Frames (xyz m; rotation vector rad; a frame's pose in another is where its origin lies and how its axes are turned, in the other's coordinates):
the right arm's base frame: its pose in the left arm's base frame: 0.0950 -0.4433 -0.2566 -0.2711 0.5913 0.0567
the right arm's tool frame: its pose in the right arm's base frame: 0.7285 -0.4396 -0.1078 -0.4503 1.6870 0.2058
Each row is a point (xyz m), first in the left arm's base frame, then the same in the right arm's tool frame.
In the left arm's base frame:
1: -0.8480 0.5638 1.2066
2: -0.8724 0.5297 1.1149
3: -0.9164 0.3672 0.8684
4: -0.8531 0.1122 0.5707
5: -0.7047 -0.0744 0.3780
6: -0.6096 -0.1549 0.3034
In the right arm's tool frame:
1: -0.9629 1.9090 -1.8518
2: -0.8716 1.9002 -1.8099
3: -0.6087 1.8049 -1.7055
4: -0.3355 1.5793 -1.5261
5: -0.2137 1.3592 -1.3510
6: -0.1855 1.2474 -1.2627

